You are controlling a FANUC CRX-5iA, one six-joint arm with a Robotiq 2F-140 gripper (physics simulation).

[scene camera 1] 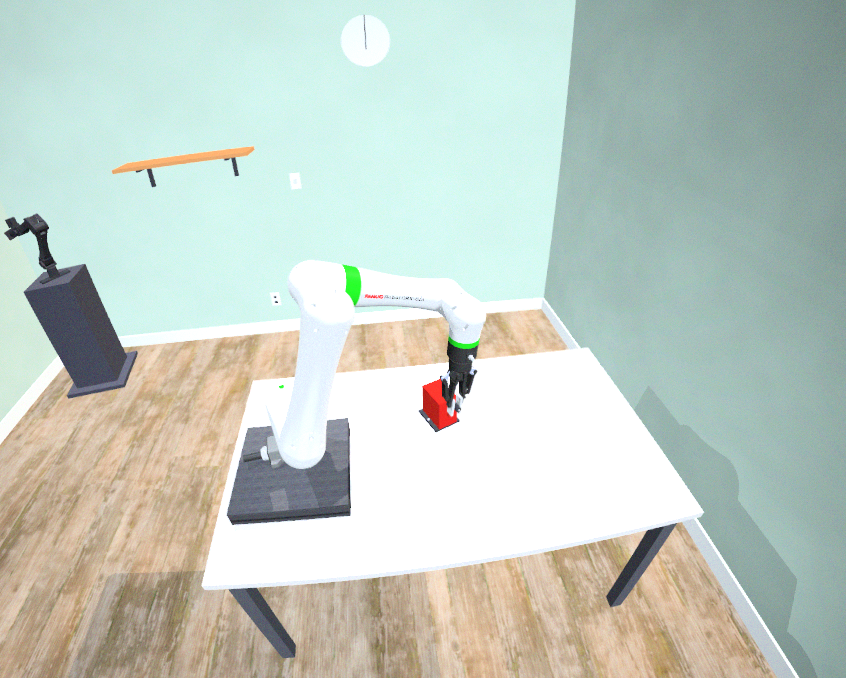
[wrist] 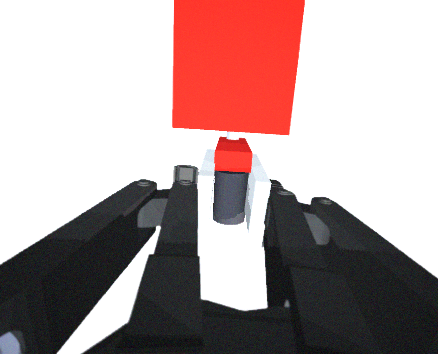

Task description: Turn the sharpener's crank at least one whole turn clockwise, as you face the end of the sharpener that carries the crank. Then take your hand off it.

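Places are measured from the arm's base along level axes (x left, y back, z up), in metres.
Where they show: gripper, between the fingertips: (scene camera 1: pixel 453 412) (wrist: pixel 229 170).
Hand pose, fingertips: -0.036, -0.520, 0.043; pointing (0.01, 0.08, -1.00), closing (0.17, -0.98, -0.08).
After its pixels a point has its place, as x, y, z.
The red sharpener (scene camera 1: pixel 436 405) {0.005, -0.473, 0.053} (wrist: pixel 235 65) {0.033, -0.506, 0.072} stands upright on its dark base on the white table. In the wrist view, the crank's short red arm (wrist: pixel 233 160) is beside the body's end, joined by a thin light shaft, and its dark cylindrical handle (wrist: pixel 230 200) {-0.044, -0.526, 0.085} sticks out toward the lower part of the view. My gripper (scene camera 1: pixel 454 409) {-0.036, -0.520, 0.043} (wrist: pixel 229 170) {-0.036, -0.520, 0.043} points down at the crank end and is shut on the crank handle, with one pale pad against each side. In the scene view the fingers hide the crank.
The white table (scene camera 1: pixel 494 494) {-0.326, -0.547, -0.056} carries the dark base plate (scene camera 1: pixel 331 497) {-0.221, -0.067, 0.003} of my arm, left of the sharpener. A dark pedestal (scene camera 1: pixel 77 328) with a small black arm (scene camera 1: pixel 43 243) stands off at the far left. A wooden shelf (scene camera 1: pixel 187 158) is on the back wall.
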